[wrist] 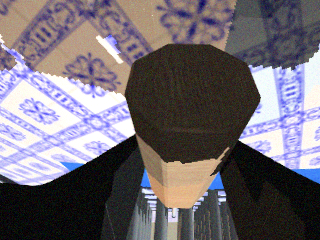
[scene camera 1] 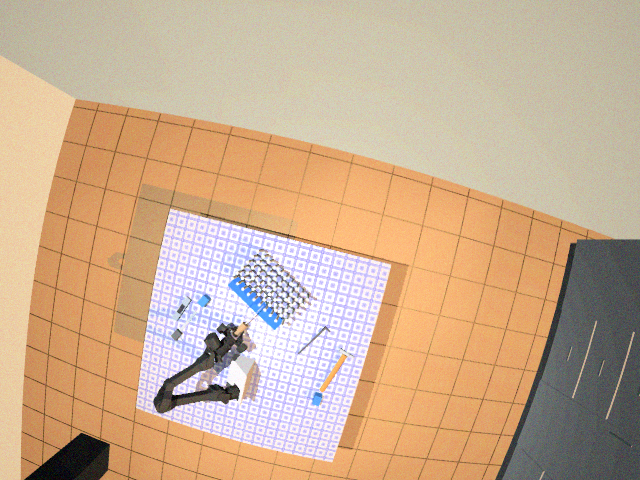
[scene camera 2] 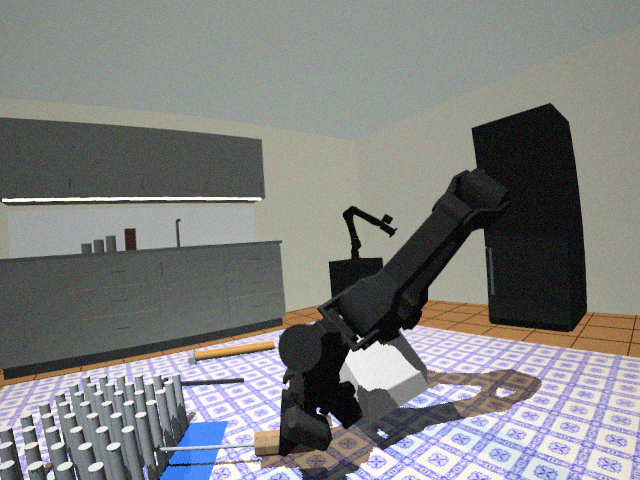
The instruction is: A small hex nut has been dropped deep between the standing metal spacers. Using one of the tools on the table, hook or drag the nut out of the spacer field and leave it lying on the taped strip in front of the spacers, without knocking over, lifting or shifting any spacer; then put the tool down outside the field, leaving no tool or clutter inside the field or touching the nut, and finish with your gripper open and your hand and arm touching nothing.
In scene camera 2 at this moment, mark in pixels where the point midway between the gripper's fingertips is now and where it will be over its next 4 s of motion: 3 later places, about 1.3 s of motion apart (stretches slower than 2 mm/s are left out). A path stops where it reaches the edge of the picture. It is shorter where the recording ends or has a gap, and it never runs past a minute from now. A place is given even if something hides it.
The gripper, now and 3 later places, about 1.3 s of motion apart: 281, 447; 266, 449; 250, 450; 233, 452
